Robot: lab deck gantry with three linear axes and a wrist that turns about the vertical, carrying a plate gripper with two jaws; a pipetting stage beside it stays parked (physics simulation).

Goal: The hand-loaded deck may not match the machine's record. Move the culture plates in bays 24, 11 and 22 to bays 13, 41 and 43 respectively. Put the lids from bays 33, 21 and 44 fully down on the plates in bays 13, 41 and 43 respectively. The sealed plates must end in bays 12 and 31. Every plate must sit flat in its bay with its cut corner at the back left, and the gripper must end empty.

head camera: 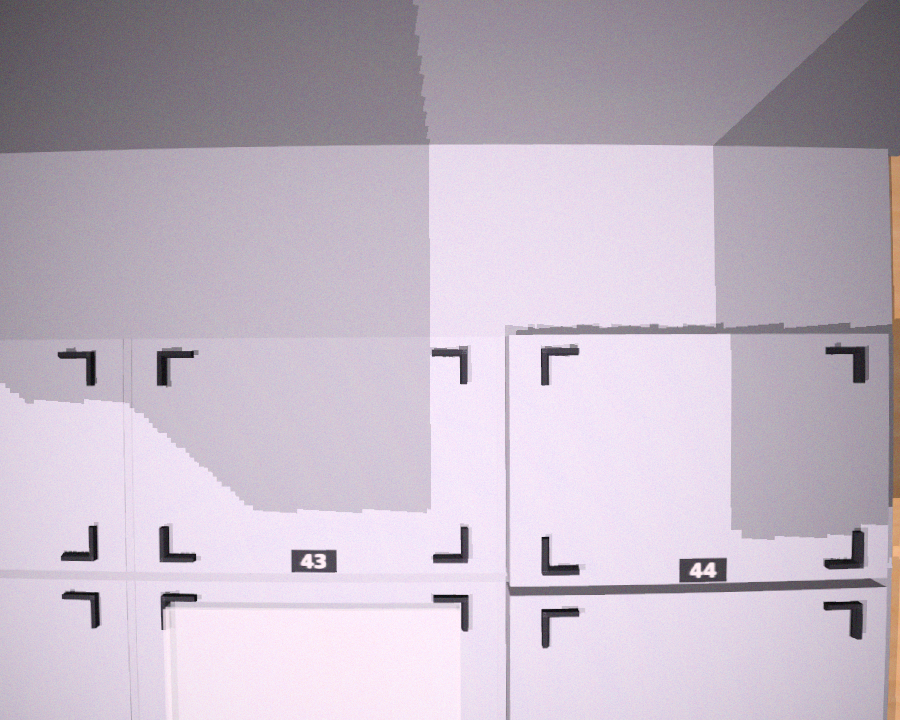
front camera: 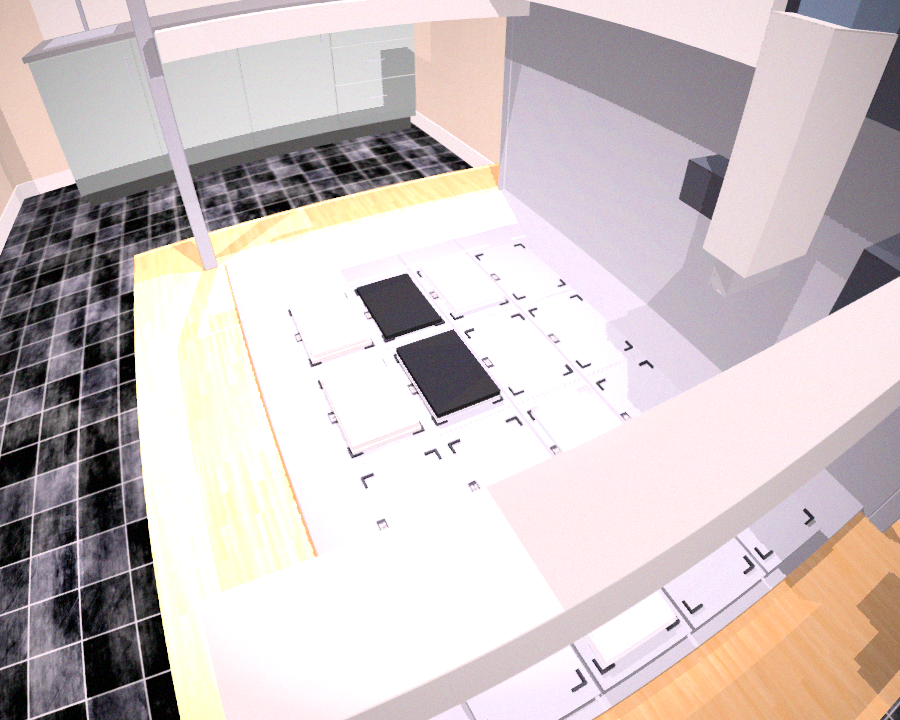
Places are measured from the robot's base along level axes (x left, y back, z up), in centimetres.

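Where they show: robot's base, link origin: (front camera: 290,311).
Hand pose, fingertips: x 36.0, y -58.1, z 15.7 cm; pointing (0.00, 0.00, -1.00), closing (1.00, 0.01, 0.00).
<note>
Each offset is from my fingertips to the centre of the thing. "*": to the spot under its first point.
In the front view a white plate @(dx -31.7, dy +51.7, dz -15.0 cm) (front camera: 328,330) sits at far left, another white plate @(dx -31.7, dy +35.3, dz -15.0 cm) (front camera: 375,409) nearer, and a black-topped plate @(dx -21.0, dy +51.7, dz -15.3 cm) (front camera: 397,304) and a second black-topped plate @(dx -21.0, dy +35.3, dz -14.4 cm) (front camera: 448,373) beside them. Further pale pieces are a flat white one @(dx -10.3, dy +51.7, dz -15.0 cm) (front camera: 463,281) and a plate @(dx -21.0, dy +2.5, dz -13.5 cm) (front camera: 634,626) beyond the front beam. A white flat piece @(dx -10.3, dy +18.9, dz -15.3 cm) (front camera: 574,418) (head camera: 315,664) lies in the bay in front of 43. Bay 43 @(* dx +0.6, dy +17.8, dz -15.7 cm) (head camera: 337,450) and bay 44 @(* dx +0.8, dy +5.6, dz -14.2 cm) (head camera: 630,450) hold no plate or lid. My gripper's dark body shows in part behind the white column; its jaws are hidden.
The parked white column (front camera: 795,150) hangs at the right. A wide pale beam (front camera: 675,465) crosses the near deck and hides several bays. A thin post (front camera: 176,157) stands at the left. The grey back wall (front camera: 592,127) runs behind the last row. Black corner brackets @(* dx -3.4, dy +9.0, dz -13.9 cm) (head camera: 547,555) mark each bay.
</note>
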